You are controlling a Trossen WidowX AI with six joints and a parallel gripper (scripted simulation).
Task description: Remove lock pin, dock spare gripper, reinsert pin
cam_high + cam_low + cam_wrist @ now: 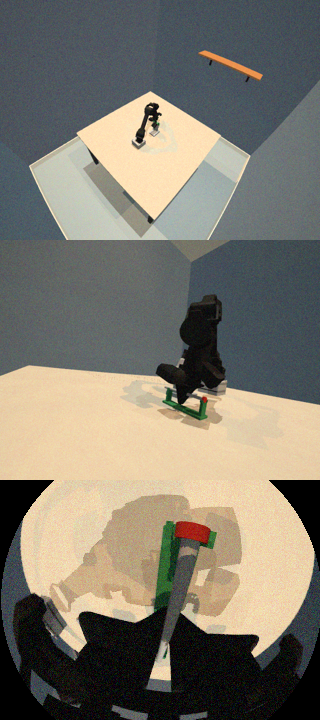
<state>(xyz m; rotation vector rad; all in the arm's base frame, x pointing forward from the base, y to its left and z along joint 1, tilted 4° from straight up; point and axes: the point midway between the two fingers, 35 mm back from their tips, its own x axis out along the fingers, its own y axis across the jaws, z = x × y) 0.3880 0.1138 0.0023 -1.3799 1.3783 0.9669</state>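
My gripper tip is now 10 mm to the right of the green cradle and 10 mm below it. From my gripper tip the other things lie so: spare gripper: 130 mm behind, 110 mm above, 100 mm to the right; then grey mount: 120 mm behind, 100 mm to the right, 40 mm above.
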